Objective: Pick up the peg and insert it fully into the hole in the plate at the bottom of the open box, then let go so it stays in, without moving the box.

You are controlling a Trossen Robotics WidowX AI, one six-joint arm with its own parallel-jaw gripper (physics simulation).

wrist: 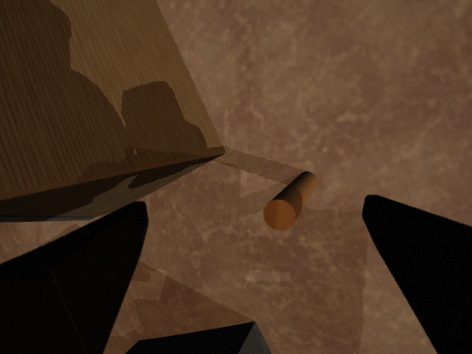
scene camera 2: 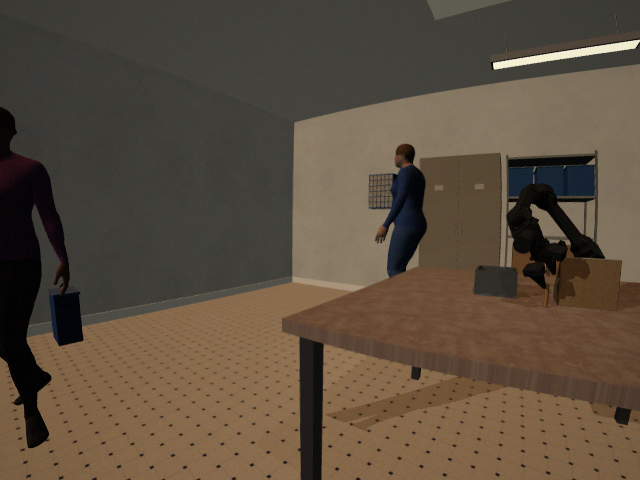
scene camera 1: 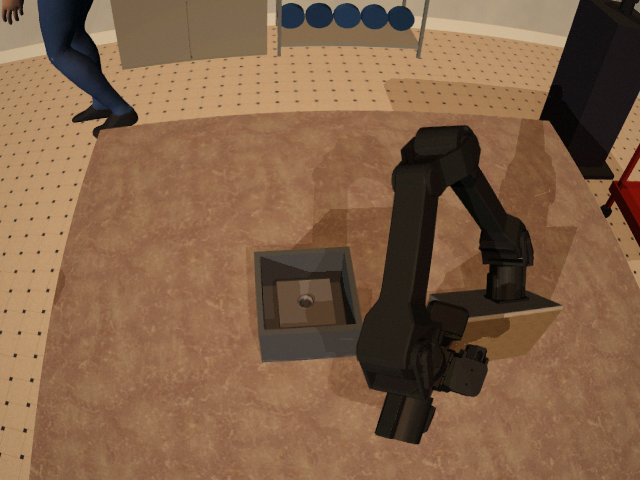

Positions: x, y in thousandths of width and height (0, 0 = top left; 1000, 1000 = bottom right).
Scene:
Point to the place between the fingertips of my gripper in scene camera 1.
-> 679, 776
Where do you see a light plate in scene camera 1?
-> At 471, 632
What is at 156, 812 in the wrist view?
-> My gripper.

